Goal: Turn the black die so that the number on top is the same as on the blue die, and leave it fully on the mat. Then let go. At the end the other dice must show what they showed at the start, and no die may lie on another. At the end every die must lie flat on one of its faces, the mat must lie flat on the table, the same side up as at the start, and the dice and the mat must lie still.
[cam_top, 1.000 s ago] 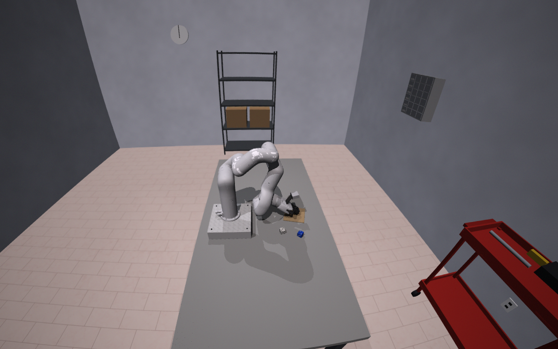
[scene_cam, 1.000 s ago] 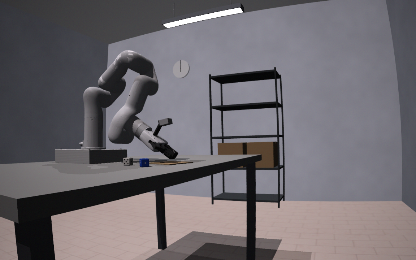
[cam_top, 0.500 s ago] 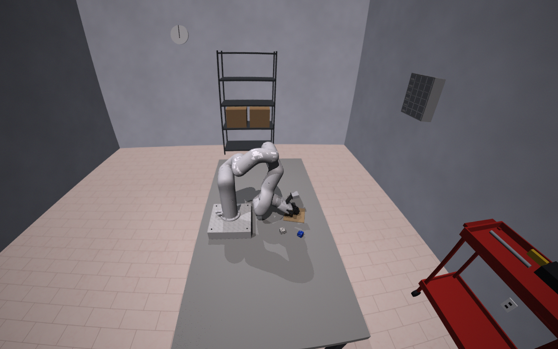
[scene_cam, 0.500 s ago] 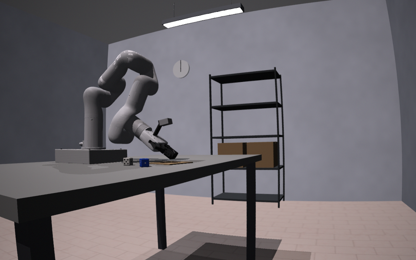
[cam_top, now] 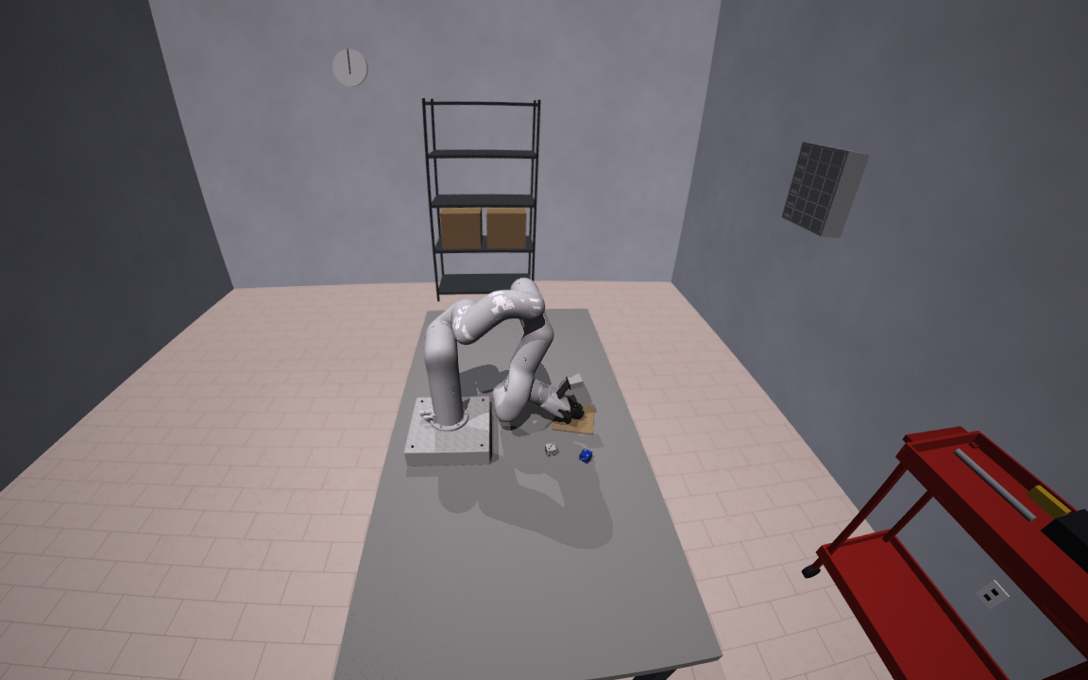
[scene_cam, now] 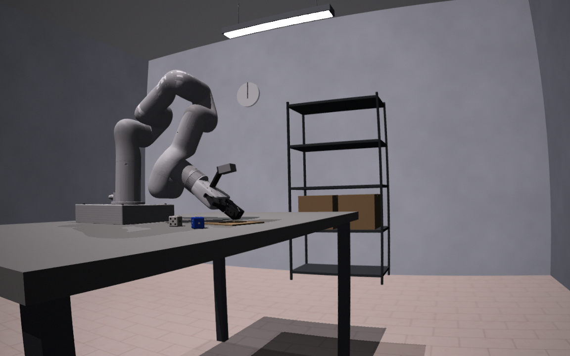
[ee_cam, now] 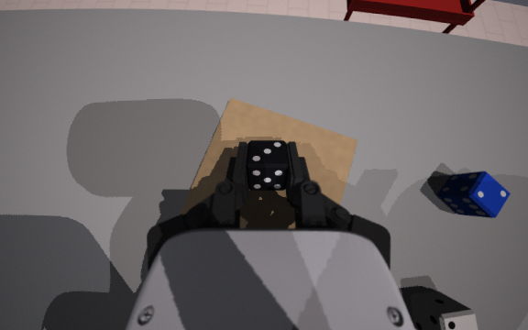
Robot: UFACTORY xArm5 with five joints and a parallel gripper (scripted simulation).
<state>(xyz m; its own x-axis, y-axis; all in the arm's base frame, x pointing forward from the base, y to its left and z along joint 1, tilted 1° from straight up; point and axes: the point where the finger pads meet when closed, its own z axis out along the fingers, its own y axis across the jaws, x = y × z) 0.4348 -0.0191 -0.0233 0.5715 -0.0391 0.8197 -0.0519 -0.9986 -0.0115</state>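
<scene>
The black die lies 1 cm ahead of my hand. From my hand the other things lie so: blue die: 3 cm behind, 19 cm to the right, 2 cm below; white die: 13 cm behind, 14 cm to the right, 2 cm below; tan mat: 3 cm below.
</scene>
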